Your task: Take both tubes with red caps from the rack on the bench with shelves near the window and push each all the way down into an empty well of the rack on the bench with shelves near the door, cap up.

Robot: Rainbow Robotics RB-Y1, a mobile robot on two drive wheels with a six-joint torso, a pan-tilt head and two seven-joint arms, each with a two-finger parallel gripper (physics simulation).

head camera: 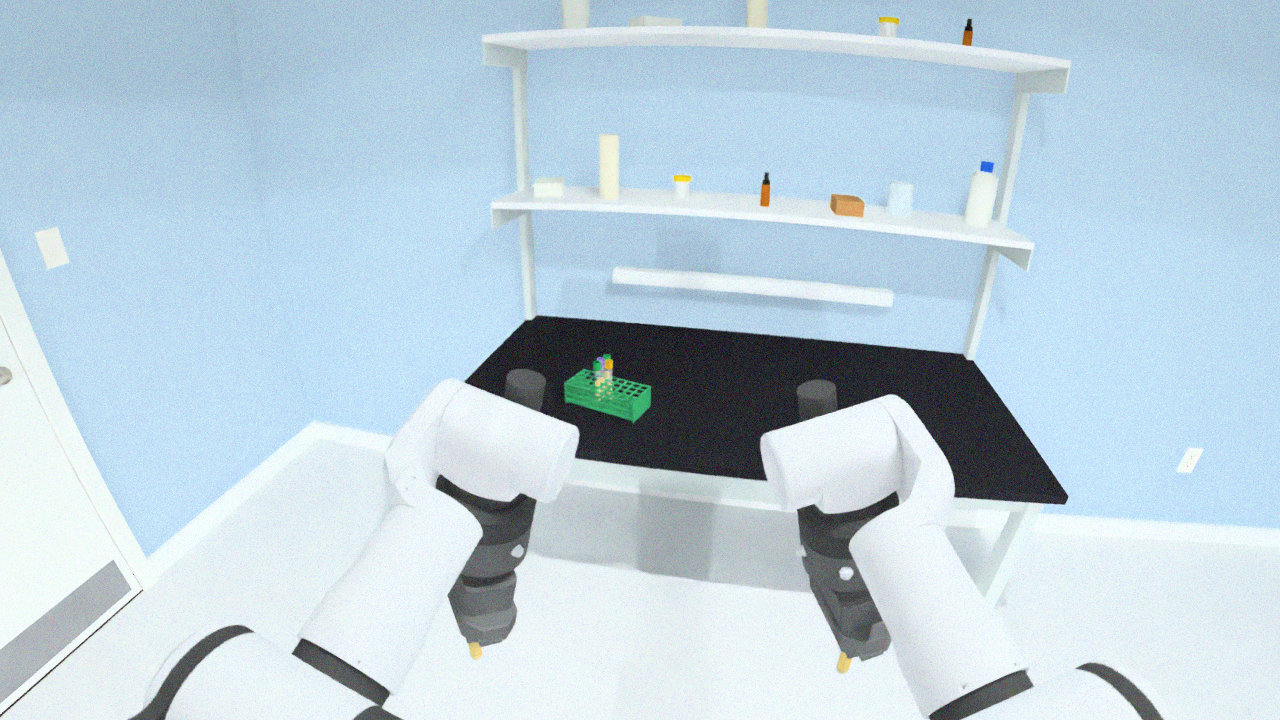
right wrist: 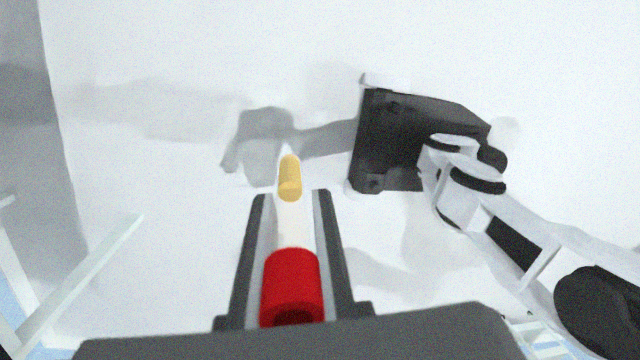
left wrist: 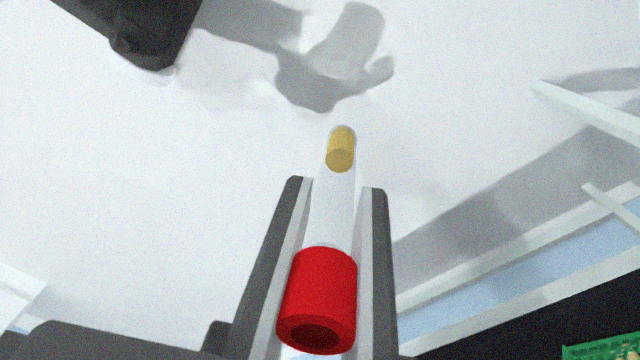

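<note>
My left gripper is shut on a red-capped tube, whose yellow-filled bottom points away from the wrist. My right gripper is shut on another red-capped tube, also with yellow in its bottom. In the head view both grippers hang over the floor in front of the bench, and the yellow tips of the left tube and the right tube stick out below. A green rack stands on the left part of the black bench top, holding several tubes with green, purple and orange caps. Its corner shows in the left wrist view.
Two white shelves with bottles, jars and boxes stand above the bench's back. A white bar is on the wall below them. A door is at the far left. The bench's front edge lies beyond the forearms.
</note>
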